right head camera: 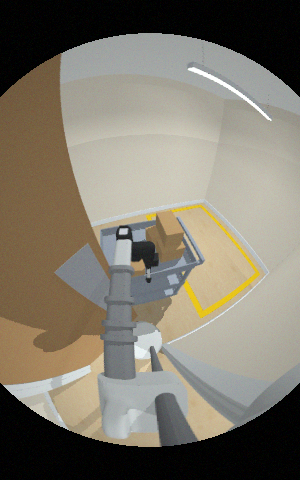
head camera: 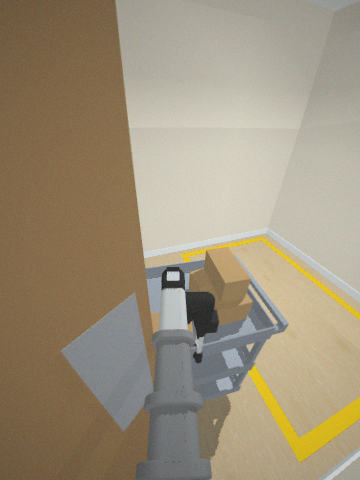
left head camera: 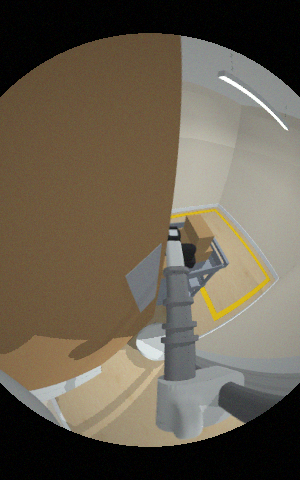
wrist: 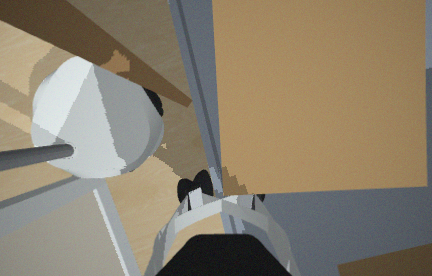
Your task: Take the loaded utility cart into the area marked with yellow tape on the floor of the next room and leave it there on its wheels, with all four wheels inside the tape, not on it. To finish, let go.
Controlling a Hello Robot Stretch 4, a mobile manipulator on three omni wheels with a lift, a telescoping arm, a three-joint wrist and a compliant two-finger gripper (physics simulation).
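Seen in the pictures: gripper, fingertip midpoint: (right head camera: pixel 148 277) (head camera: pixel 197 353) (wrist: pixel 221 184); robot's base at its link origin: (right head camera: pixel 141 339) (left head camera: pixel 156 340).
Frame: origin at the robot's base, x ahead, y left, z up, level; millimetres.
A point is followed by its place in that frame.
Observation:
The grey-blue utility cart (head camera: pixel 280 325) @(x 504, y -441, z 817 mm) (left head camera: pixel 225 263) @(x 499, y -444, z 825 mm) (right head camera: pixel 199 260) @(x 504, y -438, z 813 mm) (wrist: pixel 325 225) @(x 526, y -135, z 766 mm) stands upright, loaded with brown boxes; the top box (head camera: pixel 240 287) @(x 586, y -267, z 960 mm) (right head camera: pixel 172 229) @(x 613, y -237, z 1002 mm) (wrist: pixel 320 95) fills much of the wrist view. The yellow tape (head camera: pixel 325 433) @(x 279, y -917, z -27 mm) (left head camera: pixel 245 299) @(x 366, y -1264, z -27 mm) (right head camera: pixel 230 295) @(x 374, y -1209, z -27 mm) outlines an area on the floor. The tape's left line runs under the cart, so the cart straddles it, its right part over the area. The wheels cannot be made out. My gripper (head camera: pixel 198 356) @(x 423, y -88, z 778 mm) (right head camera: pixel 148 278) @(x 423, y -88, z 778 mm) (wrist: pixel 221 184) @(x 423, y -88, z 778 mm) is shut on the cart's near rim, one finger outside, the other mostly hidden by the box.
A large brown panel (head camera: pixel 65 175) @(x 241, y 80, z 1485 mm) (left head camera: pixel 90 175) @(x 192, y 122, z 1491 mm) (right head camera: pixel 30 200) @(x 229, y 91, z 1464 mm) rises close on the left, beside my arm, and hides part of the cart. A grey plate (head camera: pixel 110 365) @(x 221, y 96, z 1210 mm) is on it. My white base (right head camera: pixel 147 340) @(x -3, y -65, z 187 mm) (wrist: pixel 100 125) @(x 34, y -22, z 187 mm) is near its lower edge. Walls stand behind and right of the tape.

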